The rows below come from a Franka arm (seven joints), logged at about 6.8 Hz.
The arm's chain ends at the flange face. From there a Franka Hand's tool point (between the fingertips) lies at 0.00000 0.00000 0.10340 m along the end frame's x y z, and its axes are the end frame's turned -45 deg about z.
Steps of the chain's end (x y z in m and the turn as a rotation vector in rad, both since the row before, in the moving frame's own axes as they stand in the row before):
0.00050, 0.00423, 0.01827, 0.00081, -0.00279, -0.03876
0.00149, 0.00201, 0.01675, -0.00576, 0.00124, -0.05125
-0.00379, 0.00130, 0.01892, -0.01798, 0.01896, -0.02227
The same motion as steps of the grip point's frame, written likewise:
-0.00279, 0.00308, 0.01827, 0.00255, -0.00140, -0.03876
-0.00068, 0.00299, 0.01675, -0.00495, -0.00320, -0.05125
-0.00350, 0.00094, 0.01888, -0.02612, 0.00069, -0.02227

